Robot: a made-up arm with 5 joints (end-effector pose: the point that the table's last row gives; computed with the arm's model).
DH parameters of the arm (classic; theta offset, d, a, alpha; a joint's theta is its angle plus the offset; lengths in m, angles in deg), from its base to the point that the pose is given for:
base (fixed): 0.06 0 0.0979 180
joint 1: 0.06 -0.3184 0.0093 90
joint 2: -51.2 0 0.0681 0
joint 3: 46.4 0 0.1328 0
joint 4: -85.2 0.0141 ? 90
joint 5: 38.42 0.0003 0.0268 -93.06
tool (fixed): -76.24 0.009 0 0
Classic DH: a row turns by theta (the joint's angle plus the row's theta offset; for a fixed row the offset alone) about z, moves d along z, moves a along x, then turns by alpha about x.
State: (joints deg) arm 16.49 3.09 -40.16 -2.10 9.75
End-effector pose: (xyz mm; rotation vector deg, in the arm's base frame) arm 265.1 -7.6 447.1 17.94 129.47 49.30
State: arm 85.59 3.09 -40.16 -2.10 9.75
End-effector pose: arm 150.3 -158.9 447.1 83.16 90.95 10.87
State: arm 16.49 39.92 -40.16 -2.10 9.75
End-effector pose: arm 309.8 -20.8 329.6 42.79 156.83 61.99
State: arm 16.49 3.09 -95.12 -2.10 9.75
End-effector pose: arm 159.9 23.5 502.1 -10.79 84.39 29.70
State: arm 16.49 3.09 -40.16 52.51 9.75
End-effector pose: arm 253.3 -4.1 444.4 -50.65 -149.98 -60.34
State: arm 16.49 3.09 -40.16 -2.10 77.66
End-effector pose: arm 282.3 -18.8 423.1 45.30 127.76 -33.14
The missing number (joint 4, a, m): -0.025
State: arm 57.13 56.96 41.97 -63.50 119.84
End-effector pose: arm 131.0 -22.3 135.6 -44.77 -108.90 58.71
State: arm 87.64 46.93 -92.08 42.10 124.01
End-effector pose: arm 118.3 -164.9 371.9 -93.85 -76.83 74.98
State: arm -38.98 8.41 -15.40 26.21 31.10
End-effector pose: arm 212.4 147.2 369.0 28.68 -153.37 -15.18
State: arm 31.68 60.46 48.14 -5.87 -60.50
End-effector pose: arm 145.2 -14.6 177.6 -111.54 -11.44 -83.47
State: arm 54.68 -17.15 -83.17 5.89 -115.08
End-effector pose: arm 95.5 -13.6 510.9 -81.83 69.57 93.10
